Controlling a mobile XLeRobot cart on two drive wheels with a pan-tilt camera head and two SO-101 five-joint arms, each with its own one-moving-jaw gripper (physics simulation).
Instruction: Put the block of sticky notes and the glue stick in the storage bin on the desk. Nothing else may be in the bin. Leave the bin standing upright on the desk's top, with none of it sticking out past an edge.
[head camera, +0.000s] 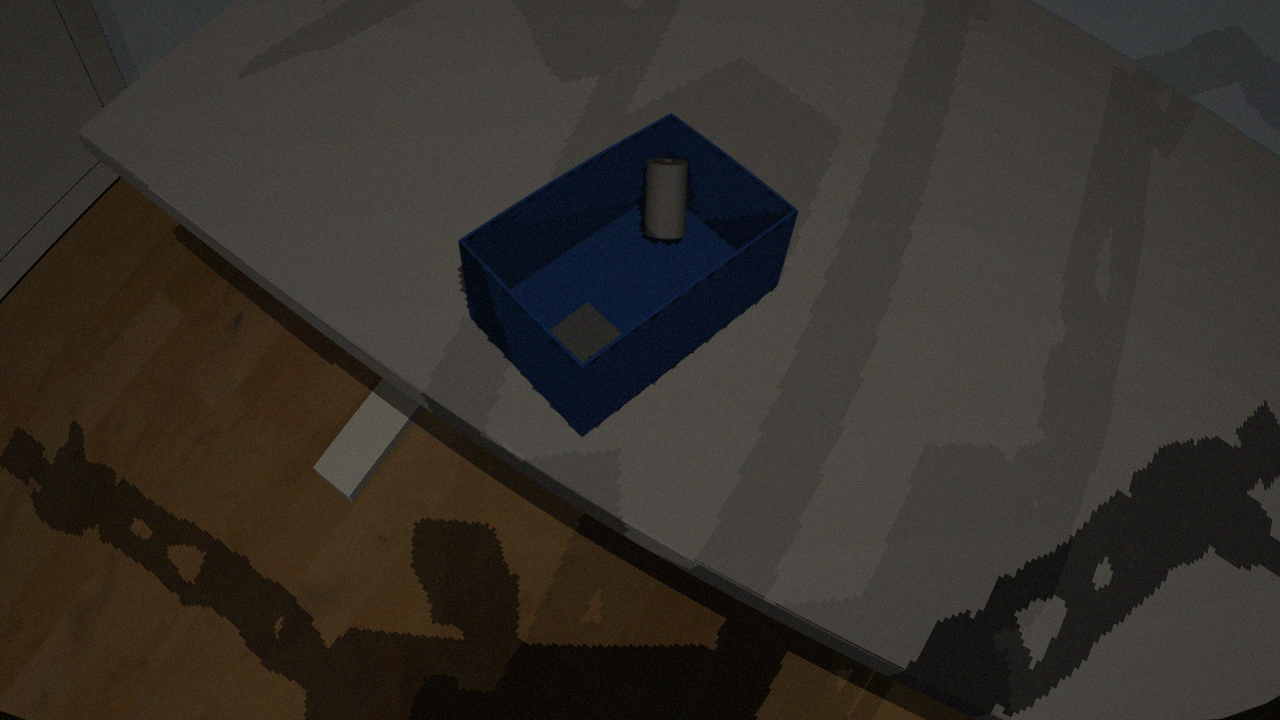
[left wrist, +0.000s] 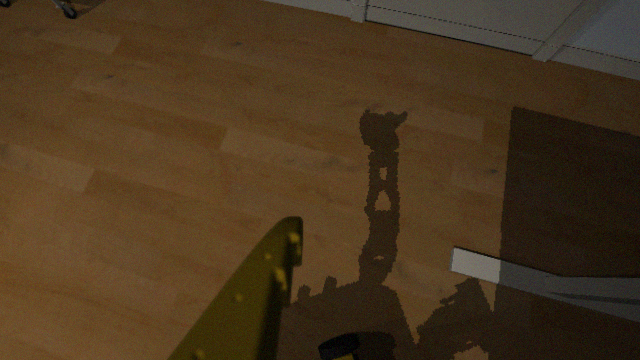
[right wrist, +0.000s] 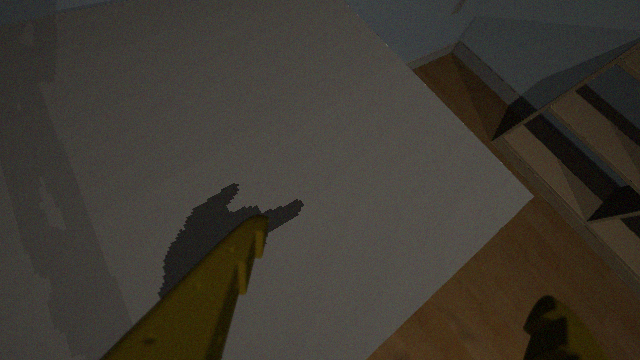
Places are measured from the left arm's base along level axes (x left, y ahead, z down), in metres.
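Pixels of known places: left hand at its tool point: (left wrist: 301, 234); right hand at its tool point: (right wrist: 266, 231).
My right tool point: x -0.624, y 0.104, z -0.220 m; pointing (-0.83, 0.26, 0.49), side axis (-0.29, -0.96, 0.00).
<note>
Ahead of a thing's pixels: the offset from my right tool point to its top centre. Level surfaces: height alone.
The blue storage bin @[dx +0.437, dy +0.253, dz +0.200 m] (head camera: 689, 331) stands upright on the desk, all of it inside the desk's edges in the head view. The grey glue stick @[dx +0.413, dy +0.313, dz +0.219 m] (head camera: 665, 201) stands upright inside it, towards the far corner. The grey, square block of sticky notes @[dx +0.462, dy +0.195, dz +0.234 m] (head camera: 586, 329) lies inside at the near corner, partly hidden by the wall. My left gripper (left wrist: 296, 240) is open and empty over the floor; one jaw shows in the left wrist view. My right gripper (right wrist: 402, 262) is open and empty above the desk's right part, its jaws wide apart. Neither gripper shows in the head view.
The pale desk top @[dz +0.275 m] (head camera: 313, 179) (right wrist: 350, 150) has its front edge running diagonally through the head view. A pale desk foot (head camera: 362, 447) (left wrist: 472, 263) lies on the wooden floor. A shelf unit (right wrist: 545, 187) stands beyond the desk's corner. Arm shadows cross desk and floor.
</note>
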